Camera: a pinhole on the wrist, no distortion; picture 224 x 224 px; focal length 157.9 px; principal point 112.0 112.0 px. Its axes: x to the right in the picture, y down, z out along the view. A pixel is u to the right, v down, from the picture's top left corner.
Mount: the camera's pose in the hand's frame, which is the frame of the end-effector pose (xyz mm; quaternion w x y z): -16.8 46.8 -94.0 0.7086 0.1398 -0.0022 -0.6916
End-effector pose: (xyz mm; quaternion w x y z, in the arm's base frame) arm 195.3 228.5 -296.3 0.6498 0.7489 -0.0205 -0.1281
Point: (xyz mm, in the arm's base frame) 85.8 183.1 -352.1
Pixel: 170 83
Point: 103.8 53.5 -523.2
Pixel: 198 140
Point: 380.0 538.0 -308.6
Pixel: behind the camera
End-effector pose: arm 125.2 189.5 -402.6 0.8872 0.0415 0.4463 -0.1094
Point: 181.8 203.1 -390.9
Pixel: 106 190
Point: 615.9 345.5 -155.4
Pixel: 15 172
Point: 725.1 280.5 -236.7
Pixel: 29 211
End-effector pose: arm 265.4 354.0 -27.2 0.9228 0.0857 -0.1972 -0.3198
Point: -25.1 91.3 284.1
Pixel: 178 161
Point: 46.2 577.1 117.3
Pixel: 58 33
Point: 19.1 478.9 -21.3
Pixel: outside the picture
